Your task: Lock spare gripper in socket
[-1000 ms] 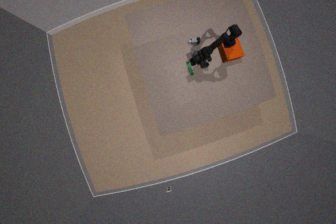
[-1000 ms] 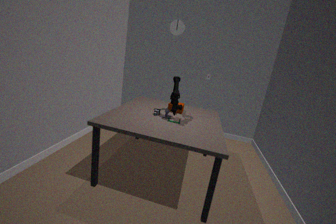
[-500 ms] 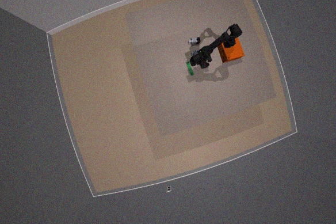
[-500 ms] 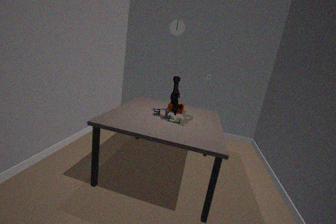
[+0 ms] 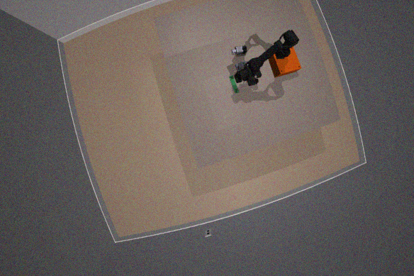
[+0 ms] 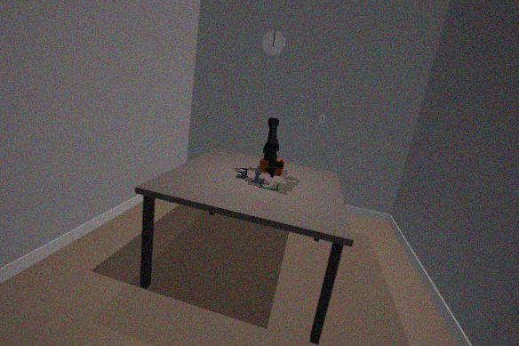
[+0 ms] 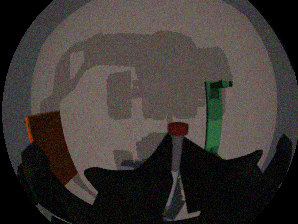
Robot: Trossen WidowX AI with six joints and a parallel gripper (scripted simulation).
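The green strip is 80 mm ahead of my gripper tip, 10 mm to the left of it and 30 mm below it. Round my gripper tip: spare gripper: 10 mm ahead, 250 mm to the right, 30 mm below; then grey mount: 110 mm to the right, 10 mm below.
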